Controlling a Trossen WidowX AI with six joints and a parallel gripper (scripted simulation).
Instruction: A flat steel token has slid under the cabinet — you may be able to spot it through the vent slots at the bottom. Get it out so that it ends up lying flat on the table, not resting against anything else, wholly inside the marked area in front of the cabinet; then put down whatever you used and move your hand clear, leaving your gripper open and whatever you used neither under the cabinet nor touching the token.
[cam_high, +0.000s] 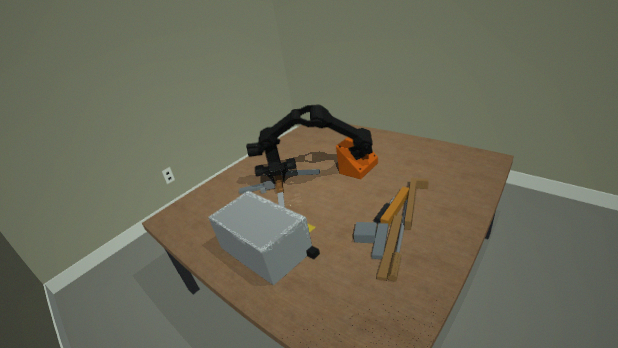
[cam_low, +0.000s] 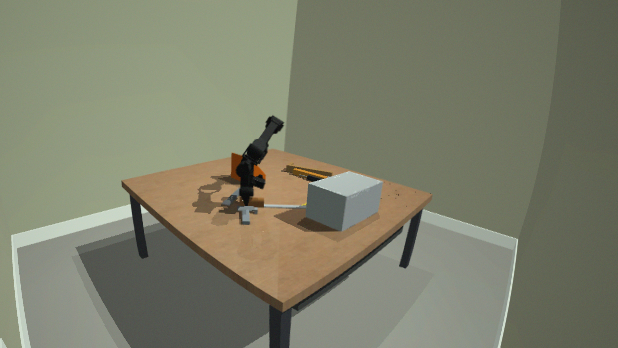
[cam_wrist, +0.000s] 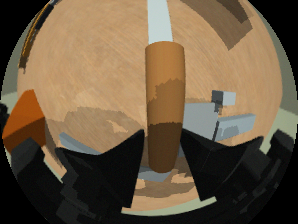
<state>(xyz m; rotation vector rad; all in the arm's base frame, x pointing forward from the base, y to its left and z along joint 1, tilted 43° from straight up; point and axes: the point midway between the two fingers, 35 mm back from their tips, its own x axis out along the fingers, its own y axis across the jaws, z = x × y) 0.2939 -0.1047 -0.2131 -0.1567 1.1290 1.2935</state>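
The grey t-piece lies 70 mm ahead of my gripper tip and 50 mm to the right of it. Also, from my gripper tip: grey block 540 mm to the left, 40 mm ahead, 10 mm above; then wooden stick 650 mm to the left, 30 mm ahead; then orange bar 540 mm to the left, 150 mm behind, 10 mm above.
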